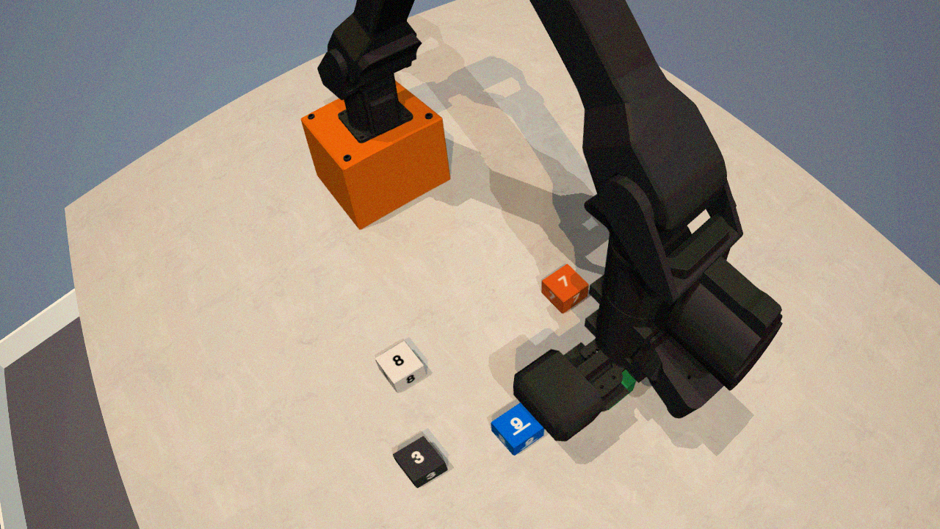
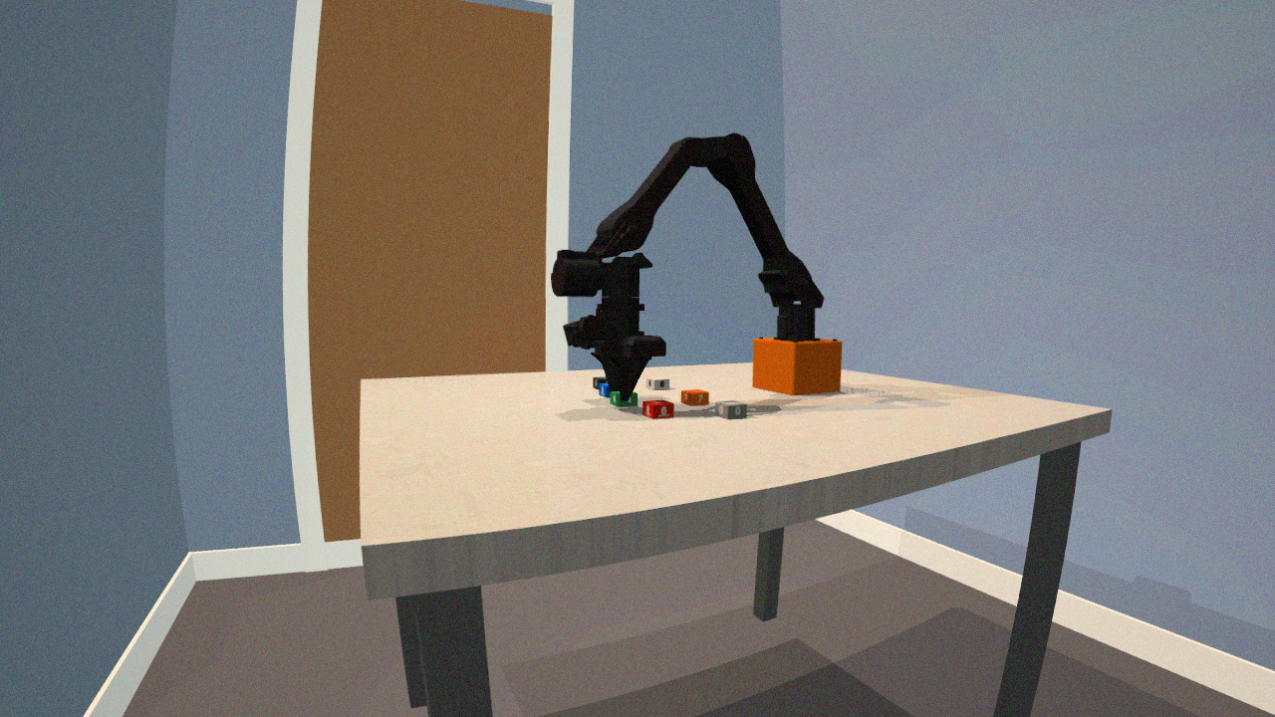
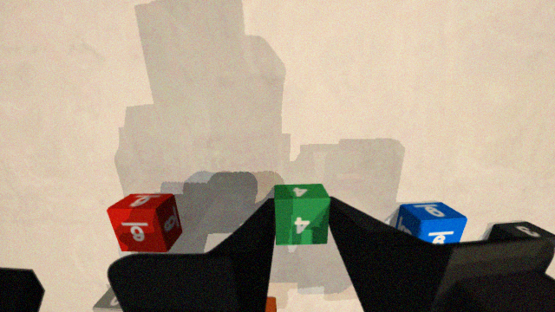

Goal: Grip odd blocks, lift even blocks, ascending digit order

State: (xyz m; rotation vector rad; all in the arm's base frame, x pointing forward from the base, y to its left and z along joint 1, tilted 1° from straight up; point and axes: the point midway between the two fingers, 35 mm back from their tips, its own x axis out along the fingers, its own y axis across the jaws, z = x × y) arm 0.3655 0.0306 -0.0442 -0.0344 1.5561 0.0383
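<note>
Right now my gripper tip is 20 mm past the red block and 100 mm to the right of it. From my gripper tip the other things lie so: blue 9 block (20 mm behind, 90 mm to the right); then green block (10 mm behind); then orange 7 block (120 mm behind, 30 mm to the left).
</note>
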